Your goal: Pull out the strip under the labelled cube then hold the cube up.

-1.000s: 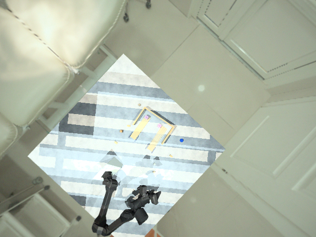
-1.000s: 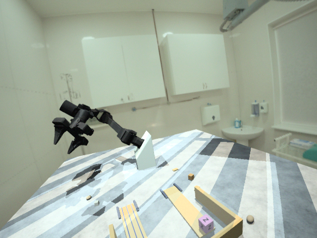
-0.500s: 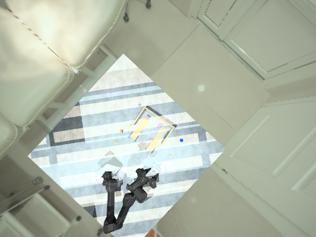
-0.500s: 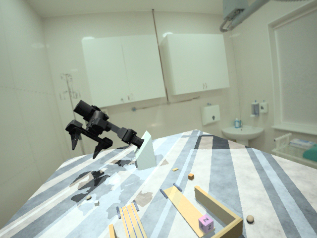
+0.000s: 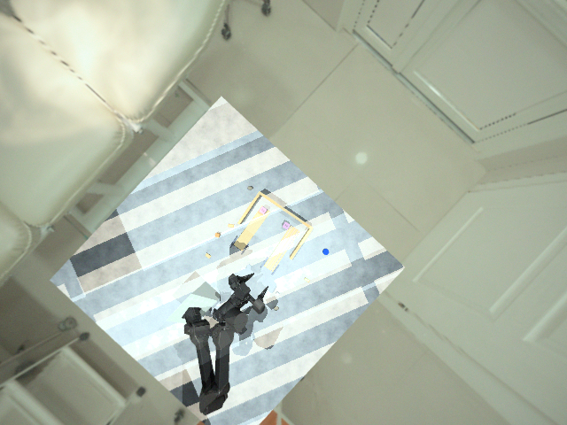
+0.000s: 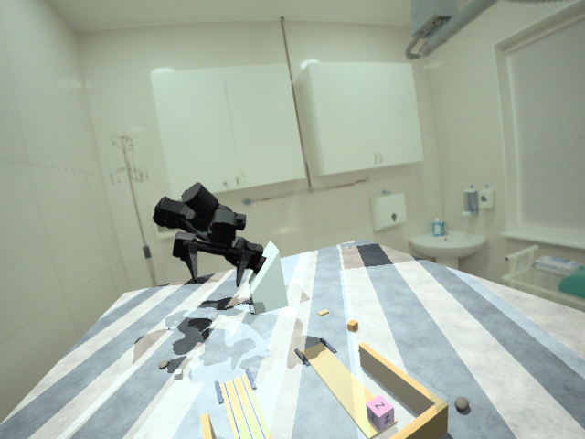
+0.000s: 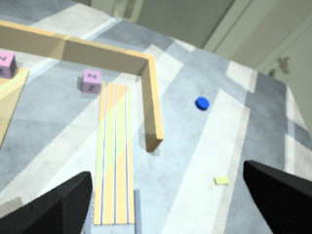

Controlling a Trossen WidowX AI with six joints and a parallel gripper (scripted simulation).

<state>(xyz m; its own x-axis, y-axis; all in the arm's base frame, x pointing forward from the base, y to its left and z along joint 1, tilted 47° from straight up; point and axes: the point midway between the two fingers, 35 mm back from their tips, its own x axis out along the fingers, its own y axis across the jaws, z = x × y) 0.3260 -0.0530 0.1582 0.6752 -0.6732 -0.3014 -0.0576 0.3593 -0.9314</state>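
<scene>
The orange cube is 300 mm to the left of my gripper tip, 210 mm below it and 10 mm behind it. Also, from my gripper tip: white cube (210 mm below, 130 mm to the right, 70 mm behind); then blue dot (250 mm ahead, 210 mm below, 200 mm to the right).
</scene>
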